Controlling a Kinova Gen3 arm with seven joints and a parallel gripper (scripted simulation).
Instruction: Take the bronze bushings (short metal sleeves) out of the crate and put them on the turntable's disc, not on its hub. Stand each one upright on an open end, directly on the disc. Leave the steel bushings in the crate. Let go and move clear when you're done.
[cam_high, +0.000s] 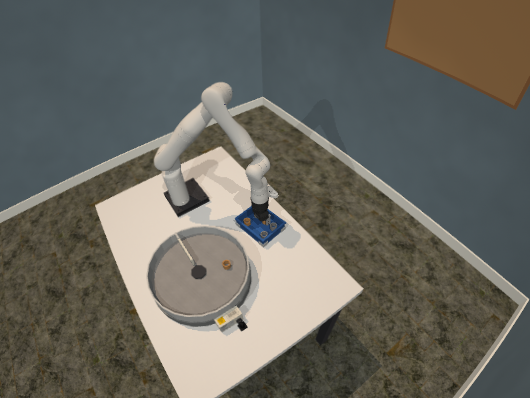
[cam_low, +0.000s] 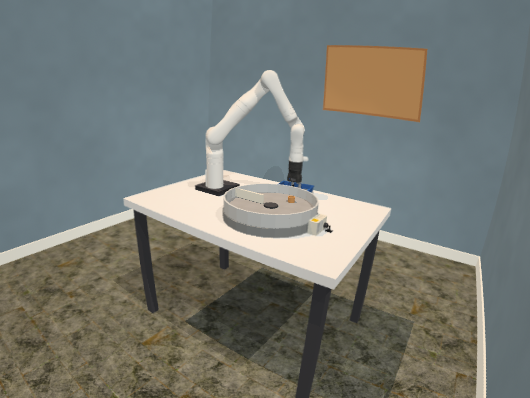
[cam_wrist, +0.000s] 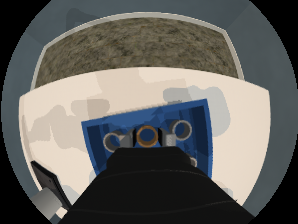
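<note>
My hand is 3 cm to the left of the blue crate. Round my hand: grey turntable disc 41 cm to the right, 2 cm ahead, 2 cm above.
</note>
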